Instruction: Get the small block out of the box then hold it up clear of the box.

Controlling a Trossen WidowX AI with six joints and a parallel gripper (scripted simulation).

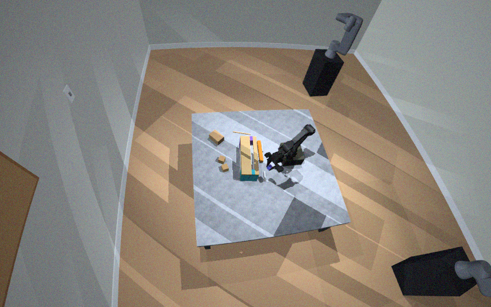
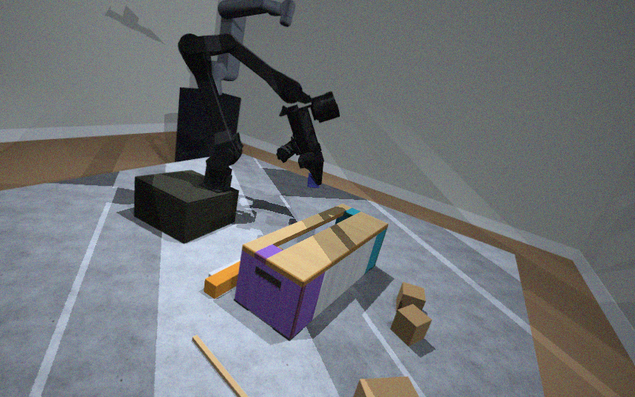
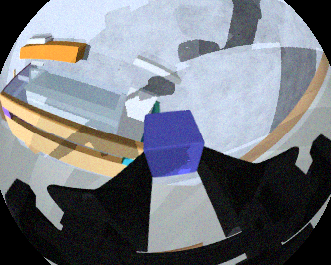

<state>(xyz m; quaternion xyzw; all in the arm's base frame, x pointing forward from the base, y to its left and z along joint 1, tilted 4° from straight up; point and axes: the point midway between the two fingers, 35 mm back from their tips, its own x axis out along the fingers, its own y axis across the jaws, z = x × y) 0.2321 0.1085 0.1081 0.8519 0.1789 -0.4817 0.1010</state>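
Right now my gripper tip is 2 cm past the blue block and 1 cm to the left of it. Also, from my gripper tip: thin wooden stick 50 cm to the right, 17 cm below, 9 cm ahead; then box 18 cm to the right, 11 cm below, 7 cm ahead; then orange bar 27 cm to the right, 16 cm below, 3 cm behind.
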